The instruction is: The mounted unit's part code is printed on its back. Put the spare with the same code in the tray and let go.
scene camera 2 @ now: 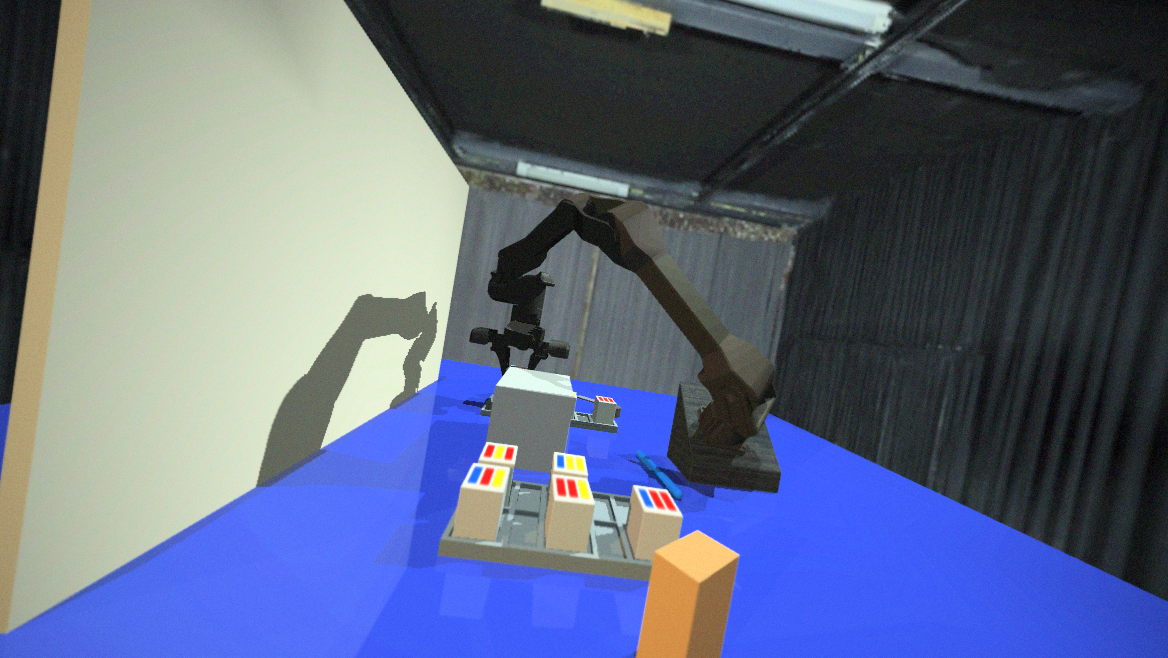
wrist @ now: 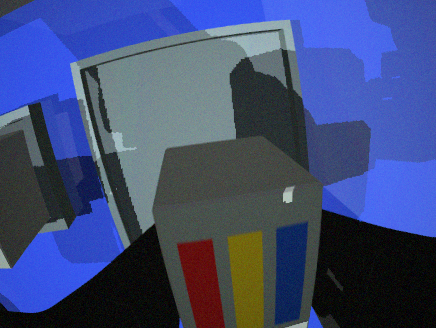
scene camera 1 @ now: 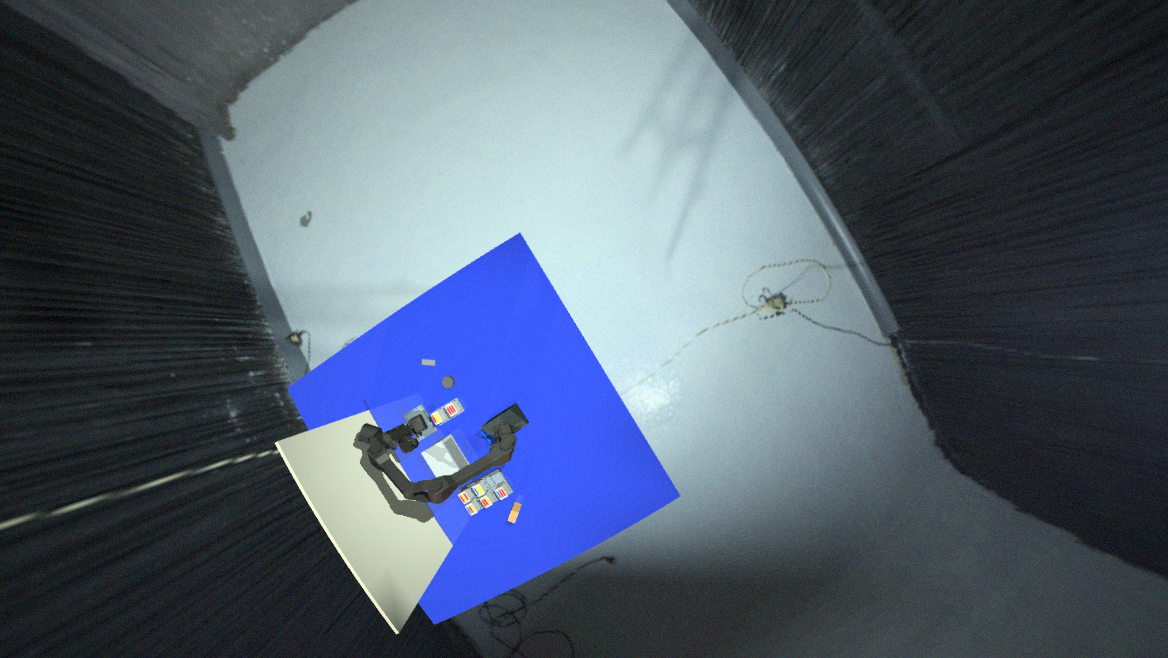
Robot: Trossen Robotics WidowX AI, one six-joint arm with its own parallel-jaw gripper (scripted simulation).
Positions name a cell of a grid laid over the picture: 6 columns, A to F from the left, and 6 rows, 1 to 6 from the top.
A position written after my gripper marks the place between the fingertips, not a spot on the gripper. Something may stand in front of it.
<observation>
My gripper shows in scene camera 2 (C4), in the wrist view (D5) and in scene camera 1 (C4).
</observation>
